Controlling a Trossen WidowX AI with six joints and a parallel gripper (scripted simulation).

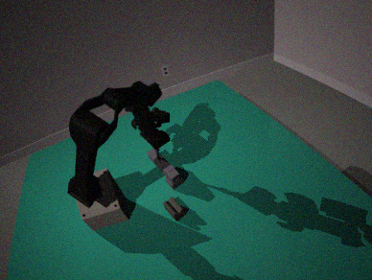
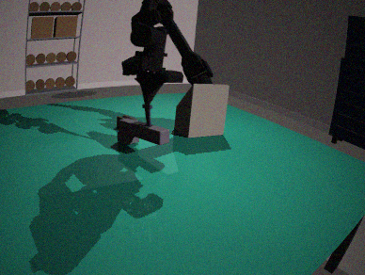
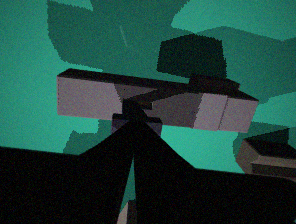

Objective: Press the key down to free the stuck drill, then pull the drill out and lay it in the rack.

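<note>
My gripper tip is now 30 mm above the small dark key. Also, from my gripper tip: drill (10 mm ahead, 50 mm to the right, 80 mm below); grey housing (30 mm to the right, 90 mm below); dark brown block (210 mm to the right, 120 mm below).
</note>
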